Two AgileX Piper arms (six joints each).
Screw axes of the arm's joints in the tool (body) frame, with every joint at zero. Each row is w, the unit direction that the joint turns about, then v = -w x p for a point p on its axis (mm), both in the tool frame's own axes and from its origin. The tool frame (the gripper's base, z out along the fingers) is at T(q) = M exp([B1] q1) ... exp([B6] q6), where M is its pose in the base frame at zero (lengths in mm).
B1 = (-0.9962, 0, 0.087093, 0, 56.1, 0)
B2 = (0, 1, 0, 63.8, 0, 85)
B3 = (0, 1, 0, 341.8, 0, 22)
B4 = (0, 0, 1, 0, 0, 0)
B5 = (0, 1, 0, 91, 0, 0)
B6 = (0, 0, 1, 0, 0, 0)
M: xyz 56.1 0 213.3 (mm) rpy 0 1.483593 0 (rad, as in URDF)
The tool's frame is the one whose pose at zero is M.
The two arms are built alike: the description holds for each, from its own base.
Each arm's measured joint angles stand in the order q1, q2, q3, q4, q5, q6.
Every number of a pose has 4 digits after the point. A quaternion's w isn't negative.
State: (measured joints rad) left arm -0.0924 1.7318 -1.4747 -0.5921 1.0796 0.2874; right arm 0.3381 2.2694 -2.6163 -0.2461 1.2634 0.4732
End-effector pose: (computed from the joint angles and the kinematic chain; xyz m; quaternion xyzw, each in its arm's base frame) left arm 0.3595 -0.0783 0.3021 0.0852 0.9451 -0.2597 0.1791; right arm 0.4690 0.1425 0.3753 0.0702 0.9224 0.0293 0.3787
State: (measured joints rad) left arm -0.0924 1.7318 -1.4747 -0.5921 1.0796 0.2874; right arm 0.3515 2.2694 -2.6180 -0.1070 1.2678 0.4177
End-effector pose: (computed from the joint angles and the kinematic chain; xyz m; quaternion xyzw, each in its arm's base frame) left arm 0.3595 -0.0783 0.3021 0.0852 0.9451 -0.2597 0.1791; right arm 0.4635 0.1601 0.3735 0.0344 0.9306 0.0858 0.3542
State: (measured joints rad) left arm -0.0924 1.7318 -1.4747 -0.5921 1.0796 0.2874; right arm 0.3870 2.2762 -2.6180 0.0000 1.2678 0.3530
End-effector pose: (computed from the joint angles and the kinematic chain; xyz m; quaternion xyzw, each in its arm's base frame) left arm 0.3595 -0.0783 0.3021 0.0852 0.9451 -0.2597 0.1791; right arm 0.4558 0.1857 0.3697 -0.0159 0.9336 0.1294 0.3337
